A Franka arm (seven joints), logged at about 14 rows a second.
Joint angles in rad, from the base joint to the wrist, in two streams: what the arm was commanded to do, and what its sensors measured. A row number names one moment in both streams.
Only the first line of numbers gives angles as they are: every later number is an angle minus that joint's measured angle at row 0.
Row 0, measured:
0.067, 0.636, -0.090, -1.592, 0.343, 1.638, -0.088
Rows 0 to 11, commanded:
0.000, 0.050, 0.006, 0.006, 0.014, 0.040, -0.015
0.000, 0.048, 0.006, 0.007, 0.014, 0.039, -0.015
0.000, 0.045, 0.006, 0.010, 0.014, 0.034, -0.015
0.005, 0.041, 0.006, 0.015, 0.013, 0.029, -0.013
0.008, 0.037, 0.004, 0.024, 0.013, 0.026, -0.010
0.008, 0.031, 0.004, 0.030, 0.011, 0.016, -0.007
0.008, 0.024, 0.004, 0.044, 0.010, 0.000, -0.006
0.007, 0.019, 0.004, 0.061, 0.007, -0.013, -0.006
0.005, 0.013, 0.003, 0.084, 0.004, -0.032, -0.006
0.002, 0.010, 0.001, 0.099, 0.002, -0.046, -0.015
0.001, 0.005, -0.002, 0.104, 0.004, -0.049, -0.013
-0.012, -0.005, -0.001, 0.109, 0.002, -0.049, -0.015
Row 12, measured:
0.003, 0.000, 0.000, 0.080, 0.000, -0.028, -0.001
